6 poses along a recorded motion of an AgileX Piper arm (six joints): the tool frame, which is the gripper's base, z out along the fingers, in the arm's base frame.
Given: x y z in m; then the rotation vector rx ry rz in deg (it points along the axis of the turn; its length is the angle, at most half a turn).
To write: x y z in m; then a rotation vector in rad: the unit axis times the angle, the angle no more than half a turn. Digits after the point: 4 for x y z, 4 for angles.
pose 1, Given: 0.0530, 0.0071, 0.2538, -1.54, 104.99, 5.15
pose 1, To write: 0.0530, 0.0071, 0.2538, -0.0269, 1.8324, 0.0899
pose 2, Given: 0.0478, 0.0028, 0.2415, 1.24, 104.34, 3.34
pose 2, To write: 0.0478, 0.0028, 0.2415, 0.0216, 1.8211, 0.0583
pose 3, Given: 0.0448, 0.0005, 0.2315, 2.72, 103.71, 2.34
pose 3, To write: 0.0448, 0.0005, 0.2315, 0.0475, 1.8101, 0.0408
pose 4, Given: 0.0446, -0.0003, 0.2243, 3.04, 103.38, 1.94
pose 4, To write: 0.0446, -0.0003, 0.2243, 0.0531, 1.8043, 0.0339
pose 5, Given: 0.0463, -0.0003, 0.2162, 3.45, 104.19, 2.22
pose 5, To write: 0.0463, -0.0003, 0.2162, 0.0602, 1.8185, 0.0387
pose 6, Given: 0.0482, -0.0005, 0.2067, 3.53, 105.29, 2.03
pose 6, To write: 0.0482, -0.0005, 0.2067, 0.0616, 1.8377, 0.0354
